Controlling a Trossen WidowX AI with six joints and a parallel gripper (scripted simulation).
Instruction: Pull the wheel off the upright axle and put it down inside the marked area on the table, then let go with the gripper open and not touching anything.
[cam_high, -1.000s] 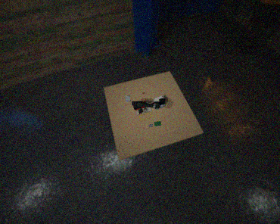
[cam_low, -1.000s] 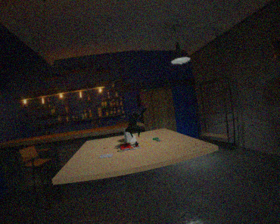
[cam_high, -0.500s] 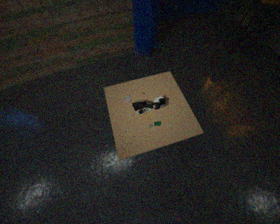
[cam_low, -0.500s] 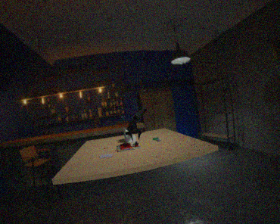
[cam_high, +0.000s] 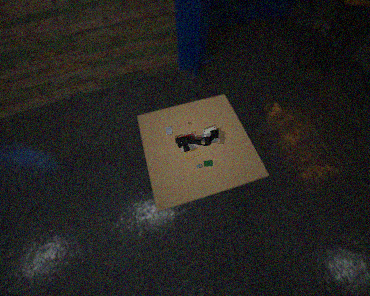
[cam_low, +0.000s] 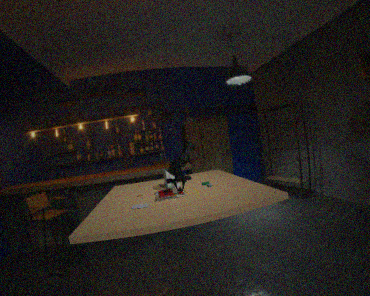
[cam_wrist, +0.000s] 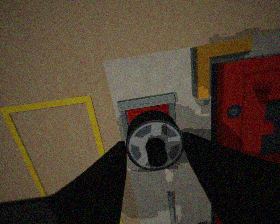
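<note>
Right now the wheel is right at my gripper tip. From my gripper tip the other things lie so: green block (280 mm to the left, 170 mm behind, 40 mm below); then grey base plate (90 mm to the right, 60 mm behind, 30 mm below); then pale piece (330 mm to the right, 100 mm ahead, 40 mm below).
</note>
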